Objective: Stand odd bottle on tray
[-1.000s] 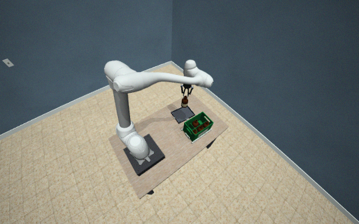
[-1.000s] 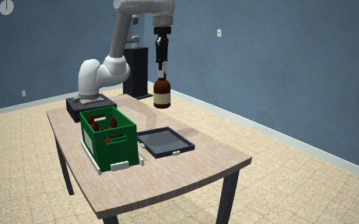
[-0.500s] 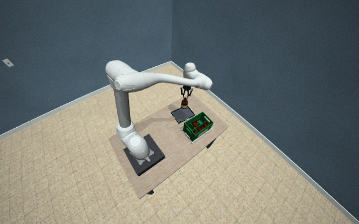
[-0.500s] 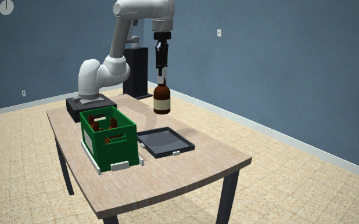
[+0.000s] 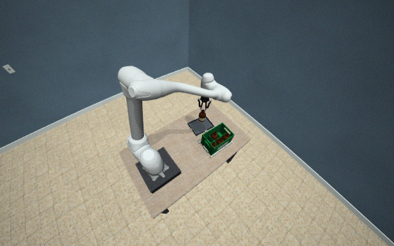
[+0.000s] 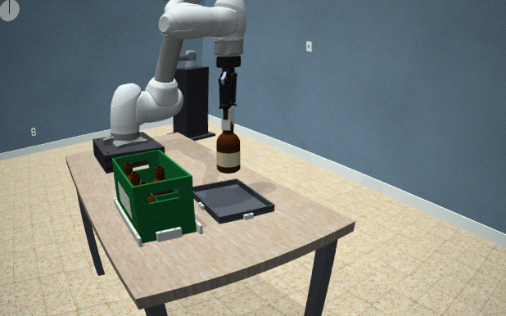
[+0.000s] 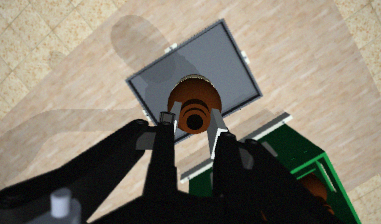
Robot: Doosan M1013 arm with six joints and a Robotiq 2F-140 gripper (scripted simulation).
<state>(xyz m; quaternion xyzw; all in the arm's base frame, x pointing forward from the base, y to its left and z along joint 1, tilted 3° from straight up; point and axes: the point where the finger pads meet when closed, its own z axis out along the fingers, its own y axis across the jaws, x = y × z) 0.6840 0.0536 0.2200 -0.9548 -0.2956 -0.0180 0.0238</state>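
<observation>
The brown bottle lies 9 cm below my hand. Round my hand: dark tray 27 cm below; then green crate 27 cm to the right, 20 cm below, 6 cm behind.
</observation>
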